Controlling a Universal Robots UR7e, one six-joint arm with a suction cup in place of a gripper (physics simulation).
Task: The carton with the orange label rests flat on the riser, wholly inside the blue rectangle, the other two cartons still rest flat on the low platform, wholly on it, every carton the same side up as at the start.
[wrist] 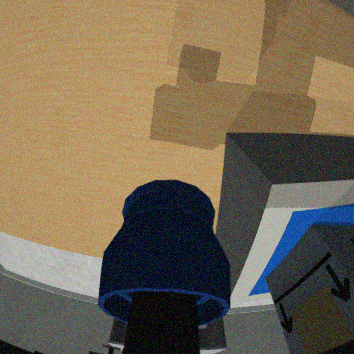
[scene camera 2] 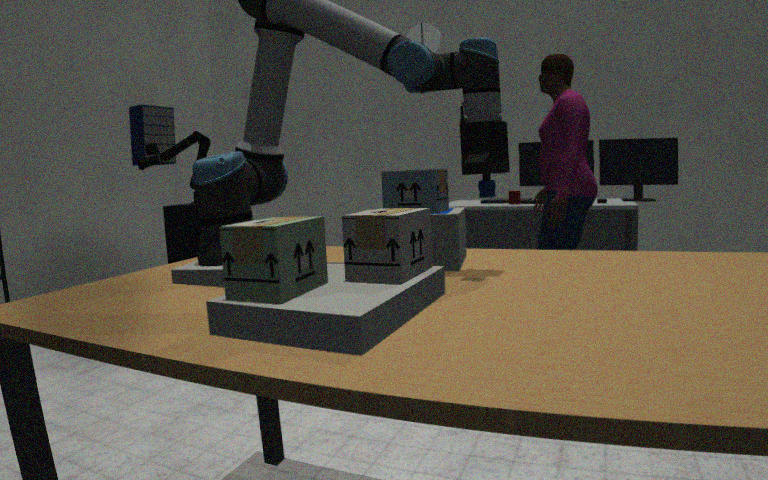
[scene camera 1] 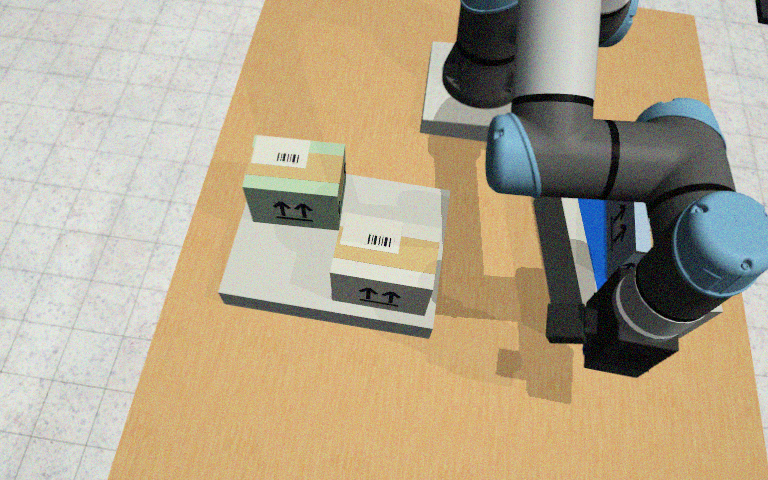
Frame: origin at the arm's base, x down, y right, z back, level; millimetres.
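Seen in the pictures: hand, tool point: (wrist: 168, 219) (scene camera 2: 487, 196); arm's base, link origin: (scene camera 1: 482, 78).
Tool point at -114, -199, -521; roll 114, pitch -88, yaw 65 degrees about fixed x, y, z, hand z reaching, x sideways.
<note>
Offsets run from my tool point to a thing's top centre, as dx, dy, dz. Level surfaces: height alone.
A blue-grey carton @(-59, -61, +188) (scene camera 1: 620, 232) (scene camera 2: 415, 189) (wrist: 305, 270) stands upright on the riser @(+35, -58, +208) (scene camera 1: 557, 243) (scene camera 2: 453, 243) (wrist: 245, 200), over the blue rectangle @(+35, -58, +208) (scene camera 1: 592, 237) (wrist: 295, 235). Its top label cannot be made out, and the arm hides part of the carton and rectangle. A green carton @(+5, +447, +177) (scene camera 1: 293, 206) (scene camera 2: 274, 260) and a white carton @(+6, +288, +77) (scene camera 1: 385, 288) (scene camera 2: 373, 271) rest flat and upright, apart, on the low platform @(+107, +368, +127) (scene camera 1: 266, 260) (scene camera 2: 339, 302). My suction cup (scene camera 2: 486, 188) (wrist: 167, 240) is open, bears nothing, and hangs beside the carton, apart from it; the arm hides it in scene camera 1.
The arm's forearm and wrist reach over the riser in scene camera 1. The robot base plate (scene camera 1: 447, 125) (scene camera 2: 195, 275) stands at the back of the table @(dx +155) (scene camera 1: 339, 407) (scene camera 2: 538, 339). A person (scene camera 2: 568, 135) stands by a desk with monitors (scene camera 2: 638, 161) behind the table.
</note>
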